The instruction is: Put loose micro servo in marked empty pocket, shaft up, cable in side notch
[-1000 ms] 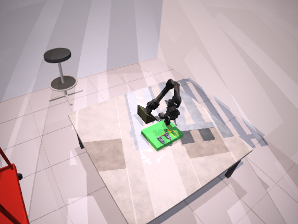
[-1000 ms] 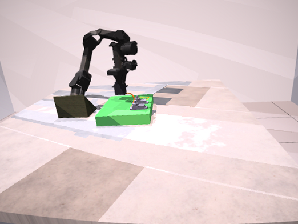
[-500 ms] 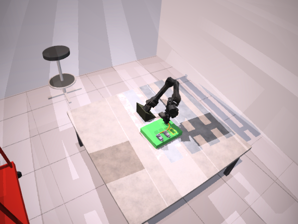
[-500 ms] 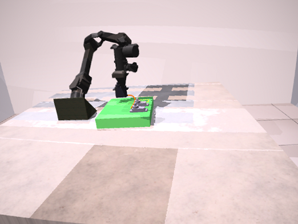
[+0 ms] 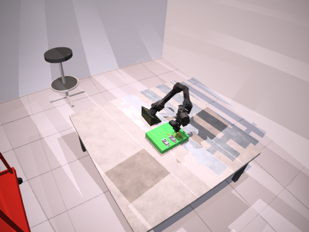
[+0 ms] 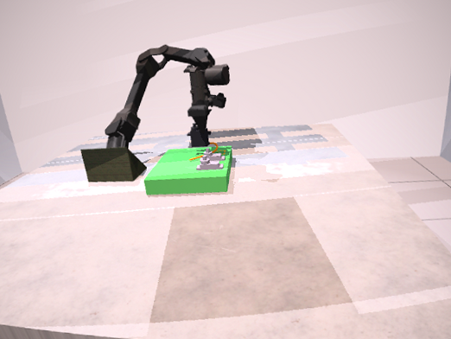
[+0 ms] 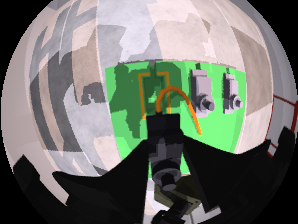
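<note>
The green deck lies 100 mm below my gripper tip, 80 mm to the right of it and 70 mm behind it.
</note>
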